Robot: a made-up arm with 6 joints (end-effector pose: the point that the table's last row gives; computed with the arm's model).
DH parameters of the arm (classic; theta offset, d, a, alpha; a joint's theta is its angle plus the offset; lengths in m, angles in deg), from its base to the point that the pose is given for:
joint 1: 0 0.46 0.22 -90
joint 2: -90 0 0.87 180
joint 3: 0 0 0.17 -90
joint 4: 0 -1.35 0 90
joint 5: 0 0 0 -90
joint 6: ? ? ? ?
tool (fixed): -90 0 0 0
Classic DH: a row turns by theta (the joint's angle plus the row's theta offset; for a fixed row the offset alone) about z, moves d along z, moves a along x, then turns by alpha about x.
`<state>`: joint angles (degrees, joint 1 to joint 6).
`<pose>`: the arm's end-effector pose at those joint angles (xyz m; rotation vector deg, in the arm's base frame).
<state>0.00 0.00 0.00 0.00 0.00 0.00</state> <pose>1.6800 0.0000 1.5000 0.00 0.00 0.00</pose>
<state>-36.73 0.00 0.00 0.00 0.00 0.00</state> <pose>1.3465 -1.0047 1.5000 0.00 0.00 -36.73</pose>
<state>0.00 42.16 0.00 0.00 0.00 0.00</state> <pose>2.0003 0.0000 0.2510 0.00 42.16 0.00</pose>
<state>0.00 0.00 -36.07 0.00 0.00 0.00</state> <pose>1.5002 0.0000 0.6078 0.00 36.07 0.00</pose>
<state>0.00 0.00 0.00 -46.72 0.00 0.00</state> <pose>1.6800 0.0000 1.5000 46.72 0.00 0.00</pose>
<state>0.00 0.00 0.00 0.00 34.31 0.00</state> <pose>1.6609 0.0000 1.5620 0.00 -34.31 0.00</pose>
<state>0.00 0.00 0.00 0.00 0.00 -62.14</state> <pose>1.6800 0.0000 1.5000 62.14 0.00 0.00</pose>
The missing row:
joint 6: 90 -0.11 0 90
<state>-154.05 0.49 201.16 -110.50 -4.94 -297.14</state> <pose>0.9723 0.4633 0.6526 -134.38 -13.43 36.45</pose>
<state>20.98 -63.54 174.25 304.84 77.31 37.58</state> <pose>-0.9914 -0.4745 -0.4383 -51.39 48.98 -22.27</pose>
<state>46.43 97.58 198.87 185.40 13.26 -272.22</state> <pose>0.4532 0.4730 1.7457 101.05 -41.52 97.61</pose>
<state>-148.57 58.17 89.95 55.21 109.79 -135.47</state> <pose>-1.6234 -1.0917 1.8049 -1.07 -16.34 -21.69</pose>
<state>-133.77 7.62 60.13 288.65 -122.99 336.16</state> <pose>-0.6349 -0.7891 2.4315 76.30 10.34 -52.16</pose>
